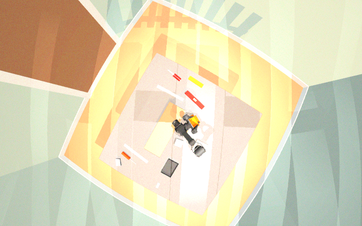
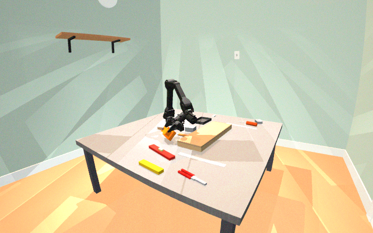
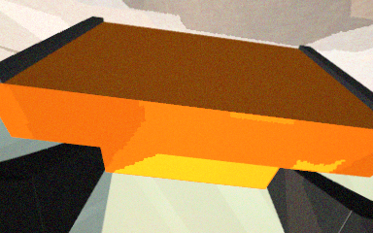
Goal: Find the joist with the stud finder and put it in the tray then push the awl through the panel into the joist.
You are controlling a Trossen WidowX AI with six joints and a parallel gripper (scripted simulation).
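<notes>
Right now the awl is 10 mm behind my gripper tip, 140 mm to the left of it and 70 mm below it. The rest, counted from my gripper tip: grey block (10 mm behind, 280 mm to the left, 60 mm below); then red level (130 mm ahead, 150 mm to the right, 60 mm below); then stud finder (10 mm behind, 10 mm to the left, 10 mm below).
</notes>
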